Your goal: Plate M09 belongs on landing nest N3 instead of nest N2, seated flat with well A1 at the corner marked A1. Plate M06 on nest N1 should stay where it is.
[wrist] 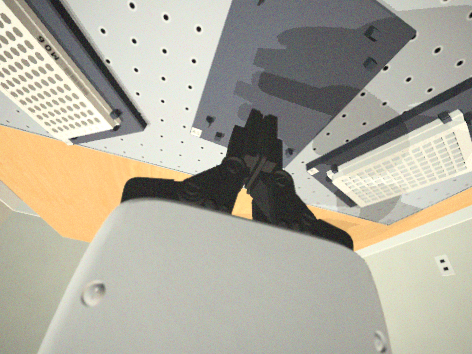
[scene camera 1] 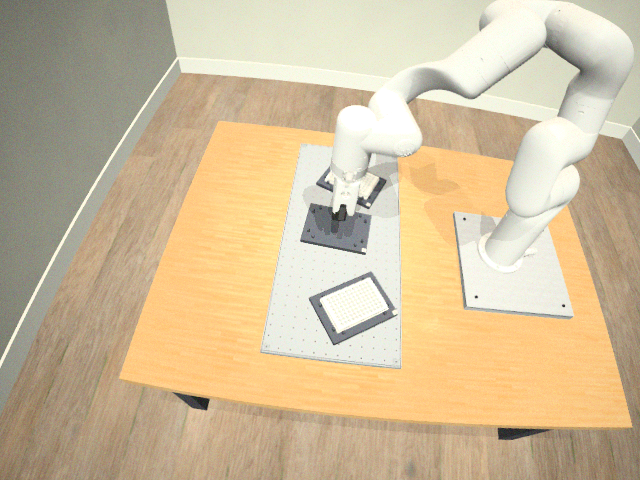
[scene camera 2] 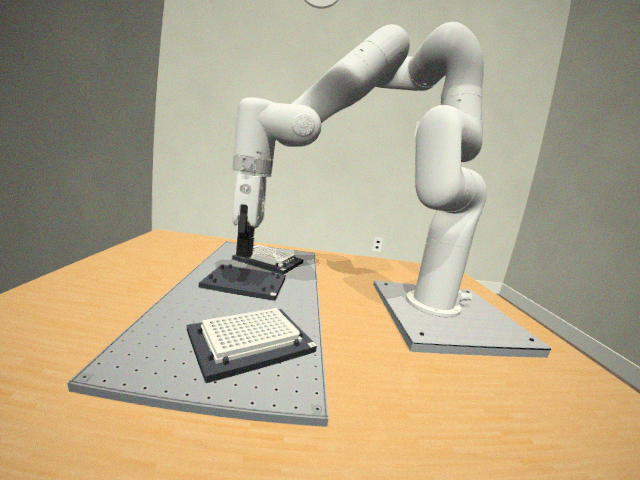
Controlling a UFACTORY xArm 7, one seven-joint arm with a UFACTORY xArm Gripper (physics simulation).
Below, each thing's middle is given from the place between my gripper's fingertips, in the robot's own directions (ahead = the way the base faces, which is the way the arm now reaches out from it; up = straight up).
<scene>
The landing nest N3 point(scene camera 1: 351, 235) lies 6 cm below my hand, 2 cm to the right of it and 1 cm behind it.
</scene>
